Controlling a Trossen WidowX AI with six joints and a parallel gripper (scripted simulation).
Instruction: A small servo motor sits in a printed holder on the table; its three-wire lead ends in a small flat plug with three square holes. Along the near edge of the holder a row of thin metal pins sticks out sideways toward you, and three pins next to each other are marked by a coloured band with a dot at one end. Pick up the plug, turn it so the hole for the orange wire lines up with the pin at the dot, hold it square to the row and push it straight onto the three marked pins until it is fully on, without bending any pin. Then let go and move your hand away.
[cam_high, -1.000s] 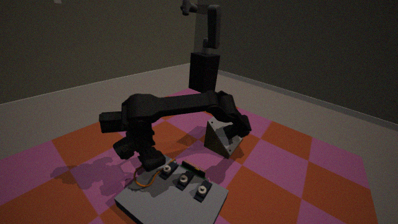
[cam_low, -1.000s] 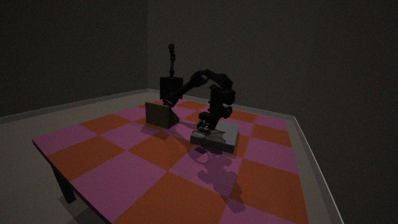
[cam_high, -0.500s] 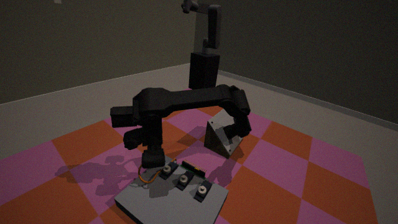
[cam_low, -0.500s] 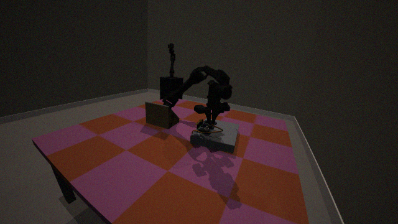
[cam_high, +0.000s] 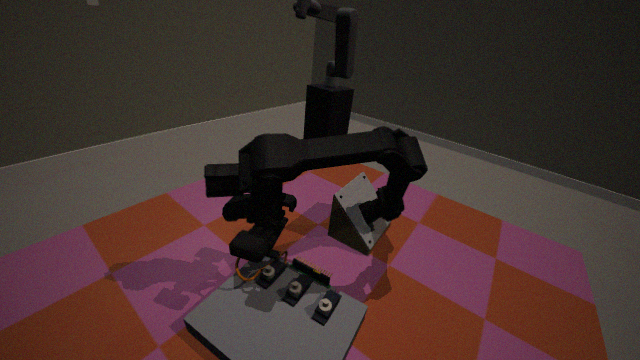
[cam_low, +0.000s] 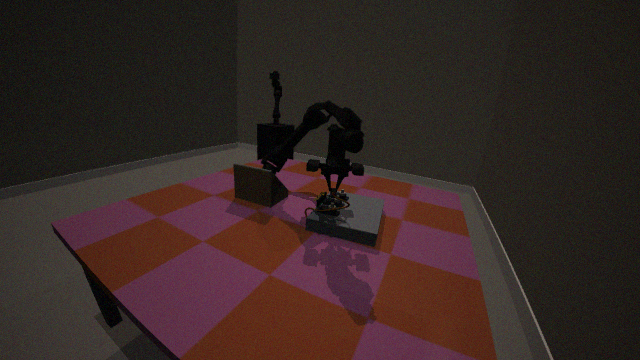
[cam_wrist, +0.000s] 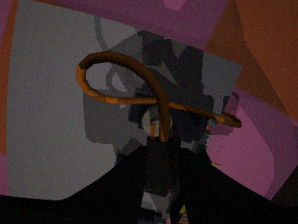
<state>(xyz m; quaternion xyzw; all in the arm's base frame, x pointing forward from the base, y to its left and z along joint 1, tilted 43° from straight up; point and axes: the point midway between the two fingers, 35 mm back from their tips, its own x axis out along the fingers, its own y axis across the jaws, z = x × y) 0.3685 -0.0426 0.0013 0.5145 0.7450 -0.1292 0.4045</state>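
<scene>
Right now the yellow band is 80 mm to the left of my gripper tip, 80 mm behind it and 60 mm below it. Also, from my gripper tip: grey printed holder 110 mm below, 100 mm to the left, 80 mm ahead; then pin row 80 mm behind, 70 mm below, 60 mm to the left.
</scene>
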